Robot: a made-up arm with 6 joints.
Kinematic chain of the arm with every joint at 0, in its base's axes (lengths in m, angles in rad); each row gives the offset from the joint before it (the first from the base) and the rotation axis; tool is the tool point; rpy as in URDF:
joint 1: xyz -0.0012 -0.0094 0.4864 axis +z
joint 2: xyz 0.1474 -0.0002 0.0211 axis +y
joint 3: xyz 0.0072 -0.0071 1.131 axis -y
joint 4: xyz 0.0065 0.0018 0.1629 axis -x
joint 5: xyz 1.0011 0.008 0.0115 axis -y
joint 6: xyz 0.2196 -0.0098 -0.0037 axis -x
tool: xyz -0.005 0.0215 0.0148 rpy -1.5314 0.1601 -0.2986
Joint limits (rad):
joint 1: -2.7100..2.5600
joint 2: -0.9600..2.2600
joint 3: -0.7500..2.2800
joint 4: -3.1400..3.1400
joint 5: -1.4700..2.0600
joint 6: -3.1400..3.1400
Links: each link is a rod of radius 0.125 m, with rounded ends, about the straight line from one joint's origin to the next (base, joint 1, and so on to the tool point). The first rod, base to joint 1, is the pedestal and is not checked.
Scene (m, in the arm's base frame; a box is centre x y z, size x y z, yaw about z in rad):
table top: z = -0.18
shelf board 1: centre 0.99 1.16 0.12 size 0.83 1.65 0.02 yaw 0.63
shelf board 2: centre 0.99 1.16 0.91 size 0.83 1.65 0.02 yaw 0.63
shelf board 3: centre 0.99 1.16 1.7 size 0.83 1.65 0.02 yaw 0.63
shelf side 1: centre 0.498 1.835 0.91 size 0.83 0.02 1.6 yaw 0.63
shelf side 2: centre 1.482 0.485 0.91 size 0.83 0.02 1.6 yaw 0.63
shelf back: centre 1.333 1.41 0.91 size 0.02 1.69 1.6 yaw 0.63
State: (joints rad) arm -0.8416 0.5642 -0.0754 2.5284 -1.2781 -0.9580
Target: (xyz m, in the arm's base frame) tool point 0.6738 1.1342 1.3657
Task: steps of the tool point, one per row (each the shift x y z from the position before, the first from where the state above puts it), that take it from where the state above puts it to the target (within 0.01 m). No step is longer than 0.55 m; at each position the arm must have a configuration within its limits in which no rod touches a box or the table.
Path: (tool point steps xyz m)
1: 0.1713 0.4451 0.2713
2: -0.0117 0.4439 0.2172
3: -0.1667 0.3685 0.1566
4: -0.2659 0.2427 0.0931
5: -0.2965 0.0984 0.0300
6: -0.2619 -0.0318 -0.0290
7: 0.1064 0.2326 -0.1074
8: -0.0237 0.2519 -0.1500
9: -0.1460 0.2065 -0.1787
10: 0.1180 0.1264 0.0321
11: 0.1466 0.1102 0.0008
12: 0.1742 0.0833 -0.0329

